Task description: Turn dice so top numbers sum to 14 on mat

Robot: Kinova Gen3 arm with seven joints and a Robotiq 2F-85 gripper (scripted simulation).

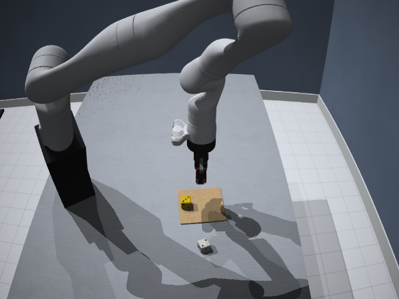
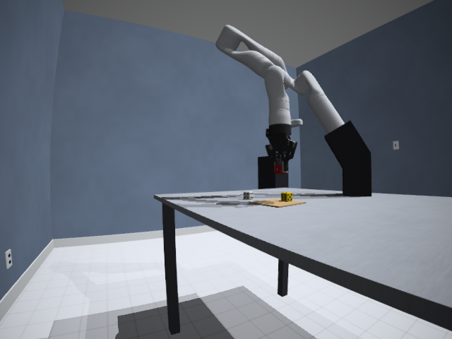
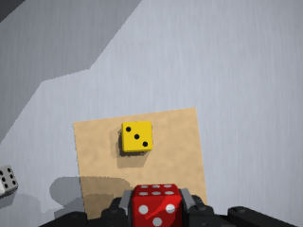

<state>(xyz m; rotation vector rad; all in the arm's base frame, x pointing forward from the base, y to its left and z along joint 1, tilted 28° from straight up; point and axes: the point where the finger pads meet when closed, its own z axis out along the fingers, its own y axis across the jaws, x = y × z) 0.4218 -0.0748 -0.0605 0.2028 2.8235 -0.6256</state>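
The tan mat is 20 mm to the right of my hand and 120 mm below it. From my hand the other things lie so: red die: 10 mm below; yellow die: 50 mm behind, 10 mm to the right, 100 mm below; white die: 30 mm behind, 180 mm to the right, 110 mm below.
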